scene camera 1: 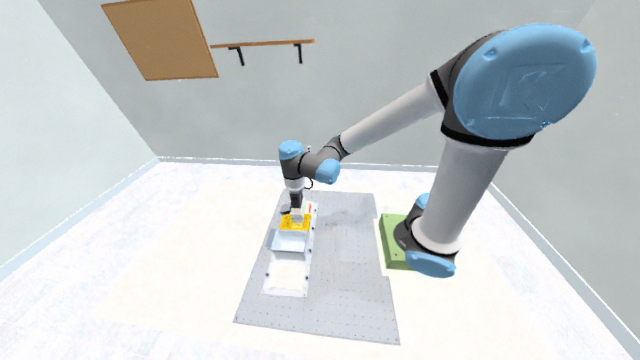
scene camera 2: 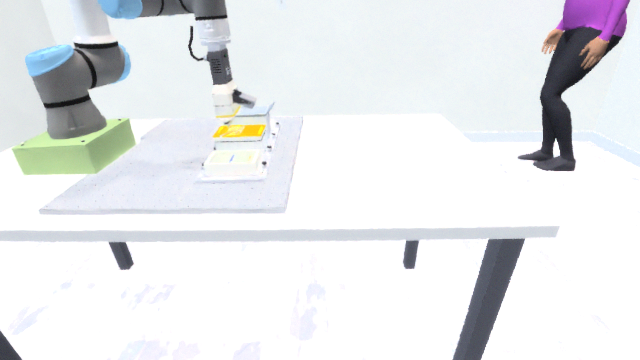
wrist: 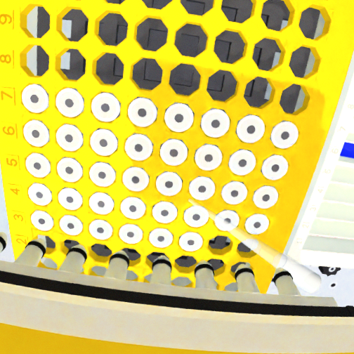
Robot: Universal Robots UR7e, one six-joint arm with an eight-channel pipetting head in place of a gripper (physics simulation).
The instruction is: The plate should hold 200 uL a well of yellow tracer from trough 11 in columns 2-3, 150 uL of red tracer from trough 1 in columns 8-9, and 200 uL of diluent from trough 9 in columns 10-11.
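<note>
My pipetting head (scene camera 1: 298,218) (scene camera 2: 226,120) (wrist: 161,269) is low over the yellow tip rack (scene camera 1: 286,224) (scene camera 2: 246,131) (wrist: 322,115). Its nozzles show bare near the rack's columns 1-2, with no tips seen on them. White tips (wrist: 178,118) fill columns 4-7. Column 3 holds several tips and has two empty holes at its right end. Columns 8 and 9 are empty. A loose tip (wrist: 250,242) lies slantwise across the rack's right part and past its edge. The trough reservoir (scene camera 2: 220,166) (wrist: 327,202) stands beside the rack; a blue trough (wrist: 348,150) shows. I cannot make out the well plate.
A tall grey-blue open box (scene camera 1: 289,242) (scene camera 2: 256,119) stands beside the rack, opposite the reservoir. A pale frame (scene camera 1: 285,291) lies beyond the box on the perforated board (scene camera 1: 350,305) (scene camera 2: 150,192). The arm's green base (scene camera 1: 390,252) (scene camera 2: 55,159) is at the side. A person (scene camera 2: 570,70) stands behind the table.
</note>
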